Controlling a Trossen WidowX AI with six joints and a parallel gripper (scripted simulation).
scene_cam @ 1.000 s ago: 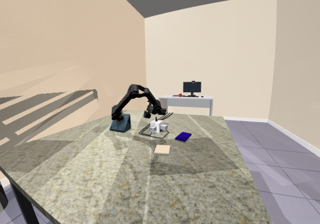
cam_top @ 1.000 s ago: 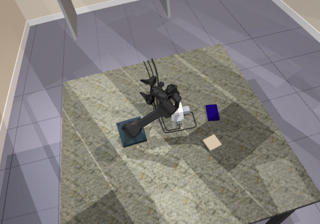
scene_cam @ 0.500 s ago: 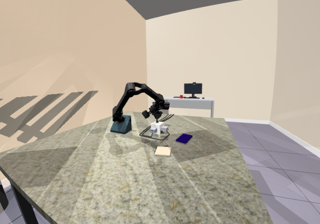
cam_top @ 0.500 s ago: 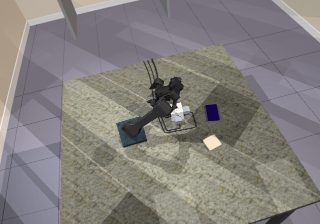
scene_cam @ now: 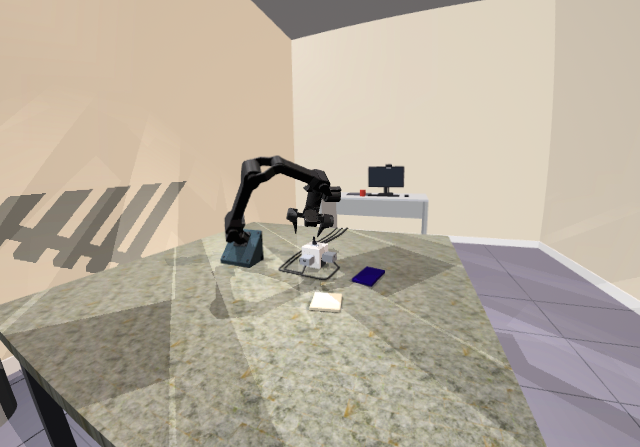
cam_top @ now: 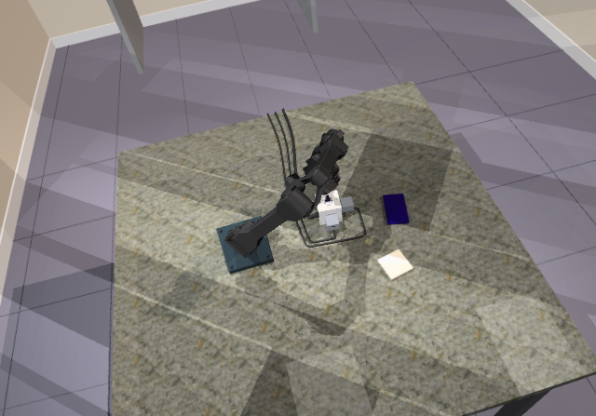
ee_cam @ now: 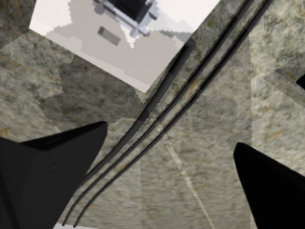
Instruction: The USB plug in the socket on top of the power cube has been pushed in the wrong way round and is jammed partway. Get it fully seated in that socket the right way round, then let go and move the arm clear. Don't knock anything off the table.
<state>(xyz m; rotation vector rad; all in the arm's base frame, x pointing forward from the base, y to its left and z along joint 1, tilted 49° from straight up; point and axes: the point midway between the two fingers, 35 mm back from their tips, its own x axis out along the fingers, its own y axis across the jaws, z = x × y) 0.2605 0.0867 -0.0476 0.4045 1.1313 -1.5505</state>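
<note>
Right now the dark USB plug is 6 cm to the right of my gripper tip, 6 cm ahead of it and 1 cm below it. Also, from my gripper tip: dark blue flat block: 27 cm ahead, 12 cm to the right, 9 cm below; then USB socket: 6 cm ahead, 5 cm to the right, 3 cm below; then beige flat block: 32 cm to the right, 18 cm ahead, 9 cm below.
</note>
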